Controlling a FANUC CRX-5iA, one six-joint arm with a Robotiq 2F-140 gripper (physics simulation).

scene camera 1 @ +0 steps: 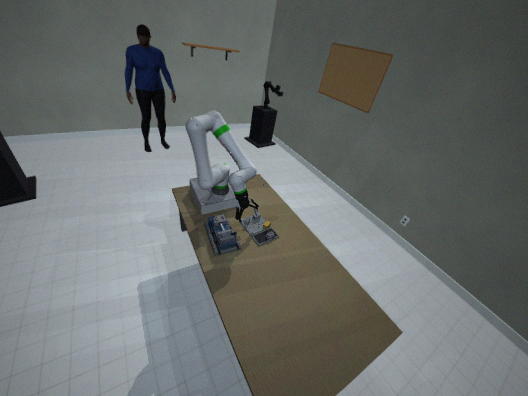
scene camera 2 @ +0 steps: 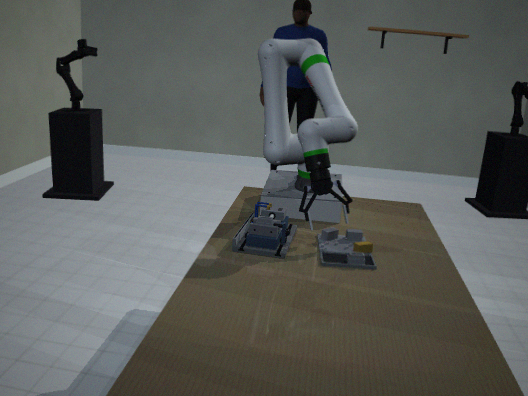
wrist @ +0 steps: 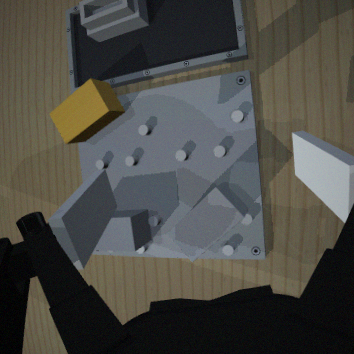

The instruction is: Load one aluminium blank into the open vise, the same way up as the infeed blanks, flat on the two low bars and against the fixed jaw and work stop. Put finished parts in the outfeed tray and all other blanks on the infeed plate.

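Places are measured from the arm's base along level axes (x back, y up, z left), in centimetres.
Pixels of known places: gripper, fingertip midpoint: [scene camera 1: 250, 220] [scene camera 2: 329, 226] [wrist: 199, 171]; arm's base at its link origin: [scene camera 1: 220, 189].
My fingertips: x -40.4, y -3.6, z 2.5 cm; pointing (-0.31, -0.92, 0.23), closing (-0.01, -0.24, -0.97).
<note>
Ahead of a thing's pixels: the offset from my fingertips to its top centre.
My gripper [scene camera 1: 248, 215] [scene camera 2: 328, 220] [wrist: 199, 171] is open and empty above the infeed plate @[dy -6.5, dx -0.2, dz +5.9 cm] [scene camera 2: 341, 244] [wrist: 165, 107]. Two grey aluminium blanks are on the plate. One blank [scene camera 2: 329, 233] [wrist: 119, 231] is partly hidden behind the left finger in the wrist view. The other blank [scene camera 2: 354, 234] [wrist: 207, 225] lies turned at an angle, between the fingers' lines but below them. A stepped, hollowed grey part @[dy -3.2, dx -16.9, dz +7.2 cm] [scene camera 2: 356, 258] [wrist: 112, 22] sits in the outfeed tray [wrist: 186, 64]. The vise @[dy +2.6, dx +2.2, dz -23.2 cm] [scene camera 1: 223, 236] [scene camera 2: 263, 241] stands beside the plate; its inside is too small to make out.
A yellow block @[dy -2.8, dx -7.7, dz +11.8 cm] [scene camera 1: 267, 225] [scene camera 2: 363, 247] [wrist: 80, 112] is at the plate's corner next to the tray. Short pegs stand up from the plate. Blue and yellow fittings [scene camera 2: 262, 207] rise at the vise's rear. A person [scene camera 1: 149, 70] stands behind the arm's base.
</note>
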